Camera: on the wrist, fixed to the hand. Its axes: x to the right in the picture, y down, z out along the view.
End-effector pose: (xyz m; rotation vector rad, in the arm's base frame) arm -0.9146 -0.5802 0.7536 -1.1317 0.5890 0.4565
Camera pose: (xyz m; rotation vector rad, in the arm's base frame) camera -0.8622 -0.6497 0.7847 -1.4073 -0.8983 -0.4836
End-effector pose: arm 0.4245 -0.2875 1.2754 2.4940 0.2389 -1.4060
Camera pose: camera 0.4479 -0.1982 1.2711 -1.1549 -2.0662 1.8373
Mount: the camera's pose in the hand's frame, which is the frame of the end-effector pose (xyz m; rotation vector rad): 0.0168 -0.0792 -0.0446 -0.3809 -0.5436 -1.5234
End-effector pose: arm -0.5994 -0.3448 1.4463 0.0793 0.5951 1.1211
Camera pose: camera -0.5510 -0.3762 1.3741 -0.3493 -0.1425 -0.3103
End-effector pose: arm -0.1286 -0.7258 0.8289 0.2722 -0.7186 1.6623
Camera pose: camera -0.0478 -0.6808 0.8275 0.7621 -0.8427 -0.0176
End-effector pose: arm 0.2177 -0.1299 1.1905 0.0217 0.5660 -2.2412
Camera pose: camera 0.1420 -0.0783 1.1780 1.1528 -0.5641 2.2473
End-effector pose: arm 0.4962 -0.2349 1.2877 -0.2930 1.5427 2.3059
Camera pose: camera 0.5113 -0.2457 1.1972 -0.5857 0.2526 1.1815
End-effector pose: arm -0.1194 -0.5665 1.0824 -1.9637 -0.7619 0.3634
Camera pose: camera -0.1110 -0.5590 1.1741 -1.0460 -2.4905 -0.2322
